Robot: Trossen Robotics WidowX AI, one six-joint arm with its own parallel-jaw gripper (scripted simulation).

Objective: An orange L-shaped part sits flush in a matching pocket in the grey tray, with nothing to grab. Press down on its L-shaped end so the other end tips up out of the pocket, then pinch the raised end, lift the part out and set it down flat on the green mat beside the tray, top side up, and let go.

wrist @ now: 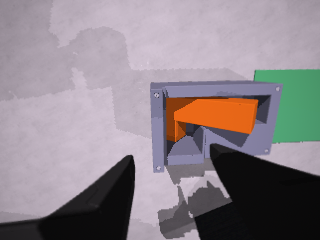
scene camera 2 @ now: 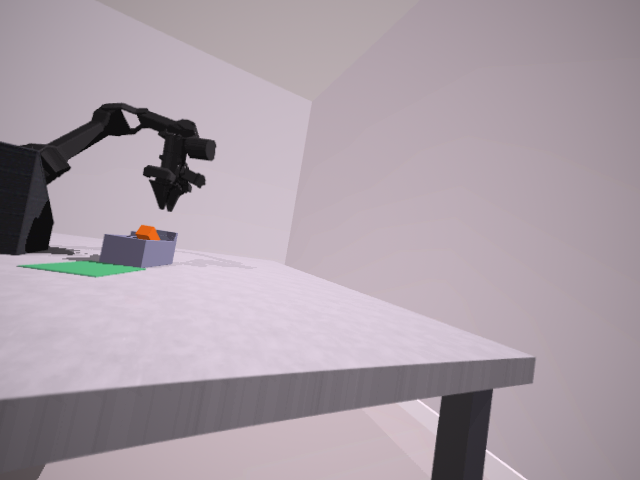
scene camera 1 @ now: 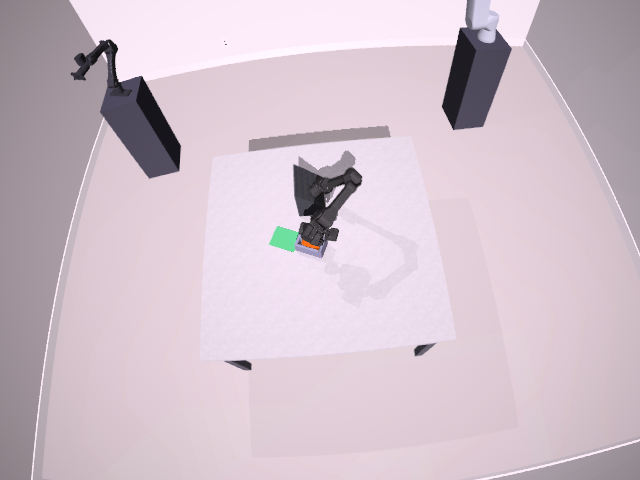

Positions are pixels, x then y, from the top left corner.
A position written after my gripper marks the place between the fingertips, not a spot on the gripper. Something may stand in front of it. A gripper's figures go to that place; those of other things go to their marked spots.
Scene:
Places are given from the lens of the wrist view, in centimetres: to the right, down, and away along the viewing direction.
my gripper (wrist: 172, 155): 1, 2, 11
orange L-shaped part (wrist: 235, 114): 8, -1, 16

